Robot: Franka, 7 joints.
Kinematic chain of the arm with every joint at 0, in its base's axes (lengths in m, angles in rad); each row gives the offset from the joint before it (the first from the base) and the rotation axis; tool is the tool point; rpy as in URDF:
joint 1: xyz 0 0 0.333 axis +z
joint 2: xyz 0 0 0 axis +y
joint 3: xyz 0 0 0.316 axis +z
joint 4: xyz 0.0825 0 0 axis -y
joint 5: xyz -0.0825 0 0.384 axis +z
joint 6: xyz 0 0 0 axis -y
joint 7: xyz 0.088 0 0 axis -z
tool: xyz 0 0 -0.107 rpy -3.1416 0 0
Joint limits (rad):
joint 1: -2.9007..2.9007
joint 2: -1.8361..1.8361
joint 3: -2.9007..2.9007
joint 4: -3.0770..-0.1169
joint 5: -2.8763..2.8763
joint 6: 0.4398..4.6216
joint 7: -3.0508..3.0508
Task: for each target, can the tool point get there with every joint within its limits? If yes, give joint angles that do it. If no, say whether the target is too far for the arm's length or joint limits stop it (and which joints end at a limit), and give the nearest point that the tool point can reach.
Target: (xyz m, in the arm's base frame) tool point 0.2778 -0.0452 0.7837
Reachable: yes | joints -1.5185 -1.2643 0.6796 -2.1442 -0.9974 1.8354 1.7177
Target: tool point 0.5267 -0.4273 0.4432
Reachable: yes | joints -1.1172 0.8652 0.8444 -0.8748 -0.3370 1.0325 -1.6289
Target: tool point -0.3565 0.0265 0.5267
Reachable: yes | joints -2.3264 -1.0798 -0.9096 -2.7201 2.0373 2.0539 -0.1030
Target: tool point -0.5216 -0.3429 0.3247
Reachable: yes | joints -2.3224 0.3864 -0.3531 -2.0876 -0.6168 3.2545 1.7457
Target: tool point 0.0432 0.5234 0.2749
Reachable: yes | joints -0.6853 -0.4398 2.2846 -2.1430 2.2499 3.0529 -2.2636
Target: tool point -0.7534 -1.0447 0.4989
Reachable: no: too far | nearest point -0.4977 -0.6901 0.4426 | short by 0.441 m
